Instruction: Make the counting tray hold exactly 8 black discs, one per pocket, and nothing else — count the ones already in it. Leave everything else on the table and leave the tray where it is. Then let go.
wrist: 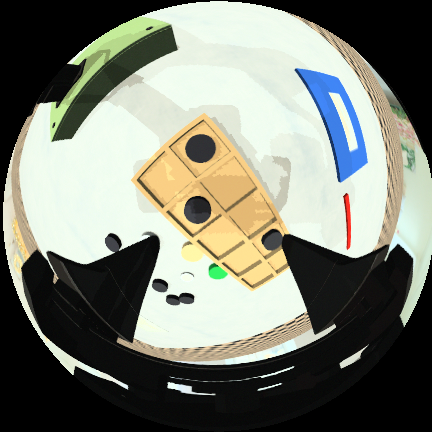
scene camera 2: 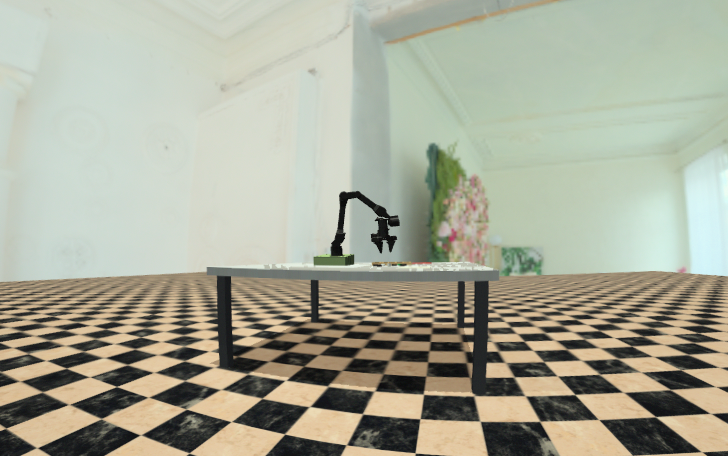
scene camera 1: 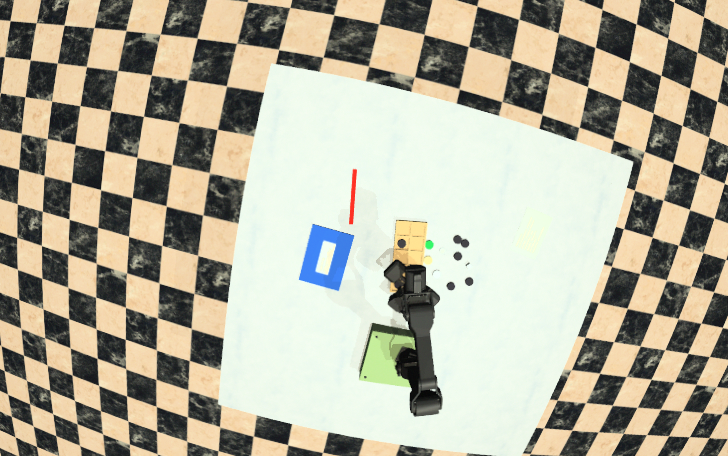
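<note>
The counting tray [scene camera 1: 418, 228] [wrist: 230, 185] is light wood with two columns of pockets. In the wrist view three black discs lie in it: one disc [wrist: 200, 148] in a corner pocket nearest the green block, another disc [wrist: 197, 209] in the second row of the other column, and a third disc [scene camera 1: 401, 243] [wrist: 272, 240] farther along, beside a fingertip. The other pockets that show look empty. My gripper [scene camera 2: 385, 251] [wrist: 221, 241] is open and empty above the tray. Loose black discs [scene camera 1: 457, 256] [wrist: 160, 285], several of them, lie beside the tray. The arm hides part of the tray in the overhead view.
A green disc [scene camera 1: 429, 244] [wrist: 218, 271], a yellow disc [scene camera 1: 427, 259] [wrist: 192, 251] and white discs [scene camera 1: 435, 272] lie beside the tray. A blue frame [scene camera 1: 308, 260] [wrist: 327, 120] and a red bar [scene camera 1: 352, 196] [wrist: 348, 220] lie opposite. The arm stands on a green block [scene camera 1: 381, 359] [wrist: 125, 37].
</note>
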